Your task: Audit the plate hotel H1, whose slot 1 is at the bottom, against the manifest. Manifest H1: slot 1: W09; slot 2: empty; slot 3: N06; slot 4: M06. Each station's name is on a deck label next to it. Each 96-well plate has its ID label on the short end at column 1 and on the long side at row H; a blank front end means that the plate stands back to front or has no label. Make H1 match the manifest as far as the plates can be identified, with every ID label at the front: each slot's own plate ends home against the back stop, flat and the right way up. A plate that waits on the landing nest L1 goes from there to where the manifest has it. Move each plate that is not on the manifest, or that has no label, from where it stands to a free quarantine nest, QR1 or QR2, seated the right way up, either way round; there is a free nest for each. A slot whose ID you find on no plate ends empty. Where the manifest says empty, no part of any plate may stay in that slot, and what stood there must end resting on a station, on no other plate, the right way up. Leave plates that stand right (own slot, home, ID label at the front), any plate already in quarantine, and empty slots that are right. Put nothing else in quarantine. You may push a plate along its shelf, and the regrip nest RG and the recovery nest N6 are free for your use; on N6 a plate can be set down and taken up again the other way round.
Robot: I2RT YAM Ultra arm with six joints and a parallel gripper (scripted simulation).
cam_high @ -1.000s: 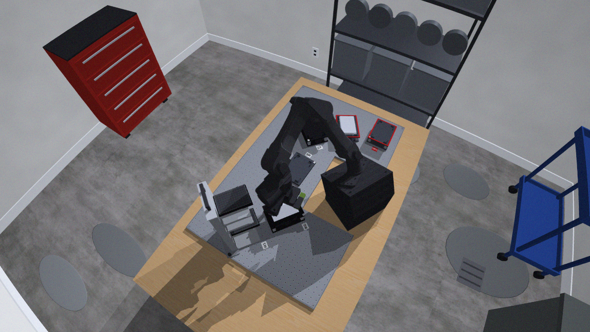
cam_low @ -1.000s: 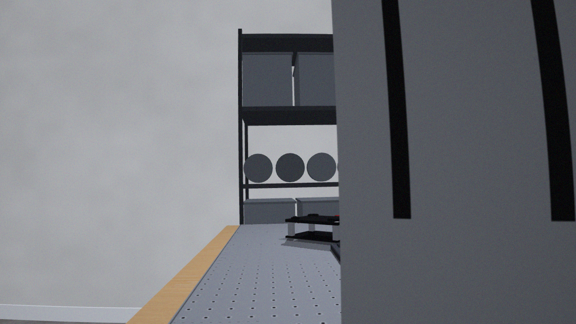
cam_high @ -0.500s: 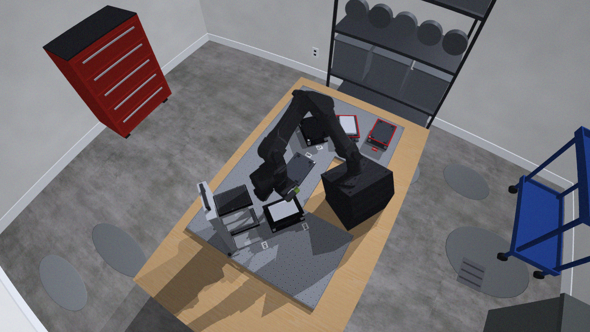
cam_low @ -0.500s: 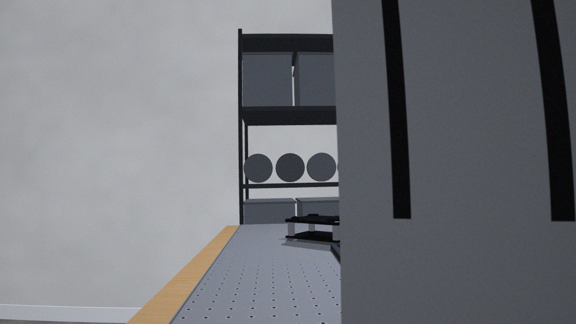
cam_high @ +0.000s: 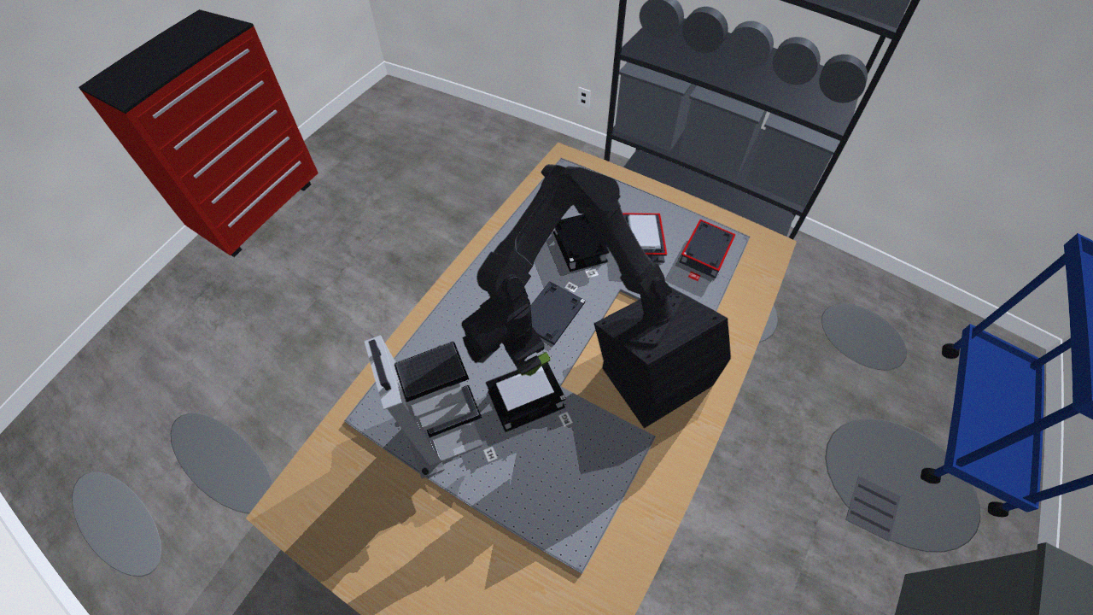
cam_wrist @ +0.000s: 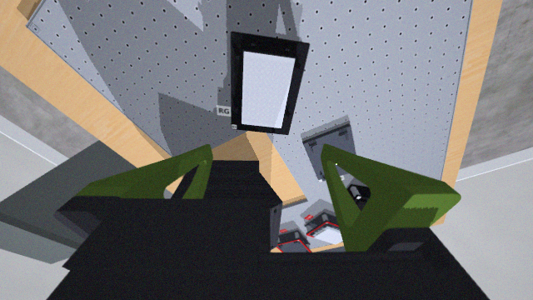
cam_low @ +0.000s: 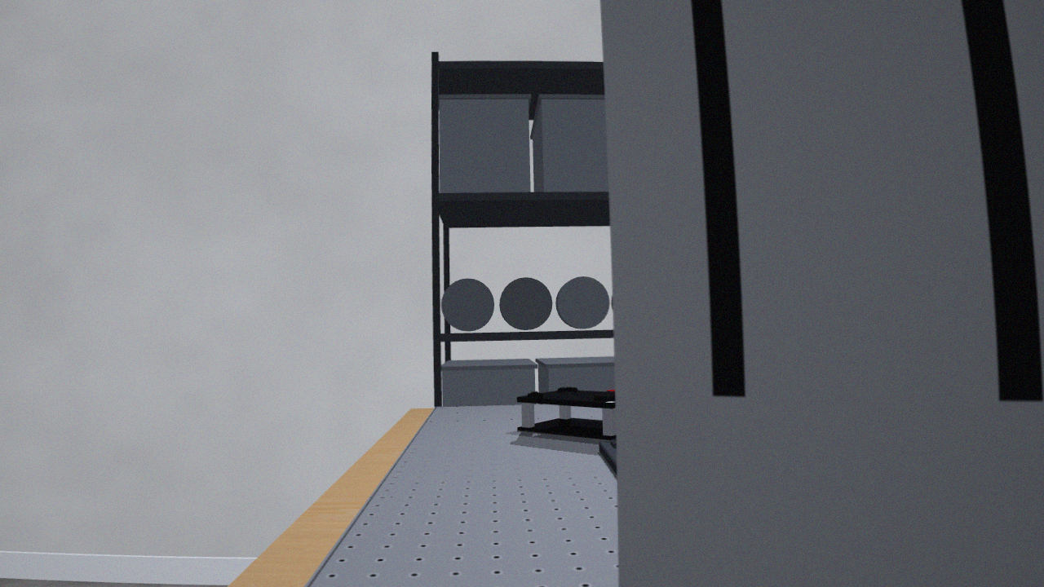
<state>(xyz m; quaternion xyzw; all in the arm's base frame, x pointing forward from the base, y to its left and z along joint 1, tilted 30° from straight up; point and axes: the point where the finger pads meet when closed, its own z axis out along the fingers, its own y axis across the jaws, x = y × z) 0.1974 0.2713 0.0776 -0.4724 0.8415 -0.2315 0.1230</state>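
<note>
My hand is 12 cm past the RG deck label, 1 cm to the right of it and 25 cm above it. Also, from my hand: white plate 11 cm behind, 61 cm to the right, 20 cm below; then H1 deck label 2 cm ahead, 17 cm to the left, 25 cm below; then grey hotel wall 18 cm ahead, 20 cm to the left, 5 cm below.
</note>
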